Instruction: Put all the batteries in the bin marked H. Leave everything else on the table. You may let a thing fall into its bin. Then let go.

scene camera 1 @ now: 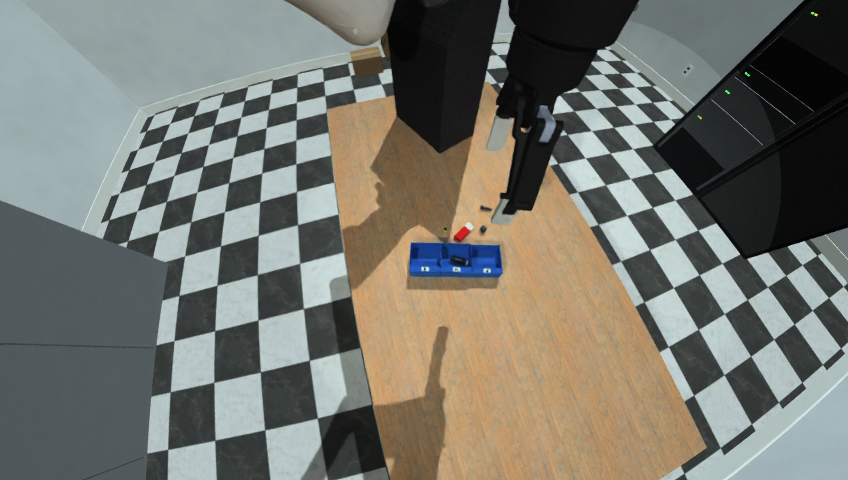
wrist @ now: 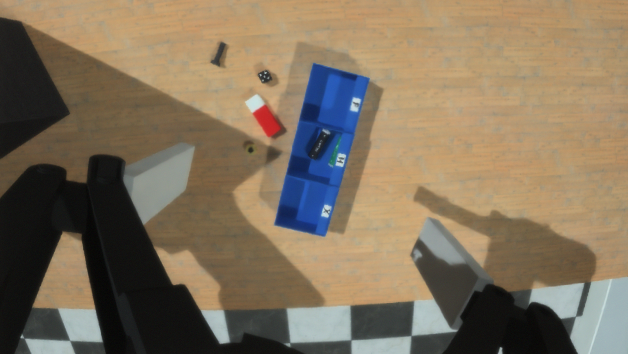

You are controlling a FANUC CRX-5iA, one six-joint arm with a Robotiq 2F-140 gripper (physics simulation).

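Frame: origin at the arm's base, x ahead, y left, z up, level; metres.
Where they show: gripper, fingertip midpoint: (scene camera 1: 496,182) (wrist: 307,203).
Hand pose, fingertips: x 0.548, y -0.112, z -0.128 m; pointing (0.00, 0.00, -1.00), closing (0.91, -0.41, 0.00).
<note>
Each offset is from my fingertips to the top centre of the thing. "spot": to the spot under its first point. Level surfaces: height alone.
A blue tray @(spot: dz -0.333, dx +0.024, dy +0.061 m) (scene camera 1: 486,256) (wrist: 330,97) has three bins, labelled F, H and X. The H bin @(dz -0.294, dx +0.009, dy -0.034 m) (wrist: 298,162) is the middle one. A black battery @(dz -0.319, dx +0.010, dy -0.022 m) (scene camera 1: 458,260) (wrist: 319,144) lies slanted in the H bin. A green battery @(dz -0.319, dx +0.037, dy -0.039 m) (wrist: 335,151) lies beside it, close to the wall with the H label, and is partly hidden by that wall. No battery shows on the table. My gripper (scene camera 1: 501,173) (wrist: 307,203) is wide open and empty, high above the table; the tray lies beyond the gap between its fingers in the wrist view.
Beside the tray on the wooden table @(dz -0.340 m) (scene camera 1: 511,368) (wrist: 475,90) lie a red-and-white eraser @(dz -0.327, dx -0.072, dy +0.031 m) (scene camera 1: 463,231) (wrist: 266,120), a black die @(dz -0.324, dx -0.060, dy +0.089 m) (scene camera 1: 483,228) (wrist: 265,76), a dark bolt @(dz -0.327, dx -0.126, dy +0.133 m) (scene camera 1: 485,208) (wrist: 219,53) and a small yellowish ring @(dz -0.332, dx -0.099, dy -0.020 m) (wrist: 246,147). A black pedestal (scene camera 1: 437,77) stands behind.
</note>
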